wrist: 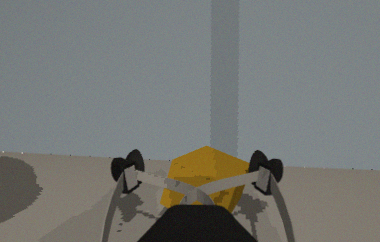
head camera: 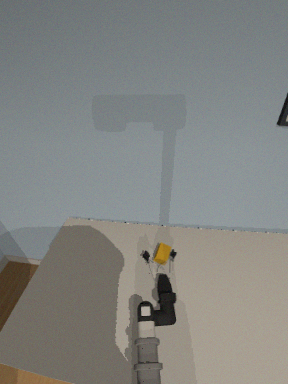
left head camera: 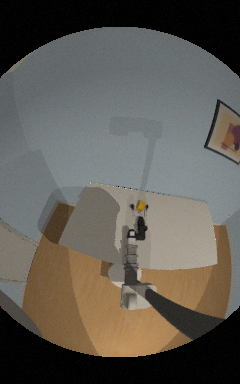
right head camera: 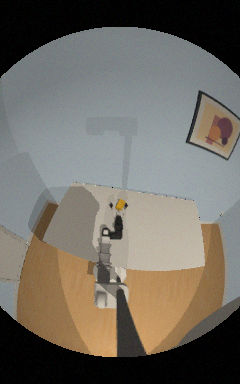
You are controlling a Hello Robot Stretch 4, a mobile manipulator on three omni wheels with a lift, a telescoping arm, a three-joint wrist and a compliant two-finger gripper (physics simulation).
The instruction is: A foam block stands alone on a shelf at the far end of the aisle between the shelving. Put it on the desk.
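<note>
The yellow foam block is on the pale desk, near its wall-side edge, and appears to rest on the top. My gripper is open around the block. A gap shows between the left fingertip and the block. The right fingertip is close beside the block; contact there is hard to tell. In the wrist view the gripper's body and finger links hide the block's lower part.
A blue-grey wall stands behind the desk. A framed picture hangs on it at the right. Wooden floor lies in front of the desk. My arm reaches over the desk, and its shadow falls there.
</note>
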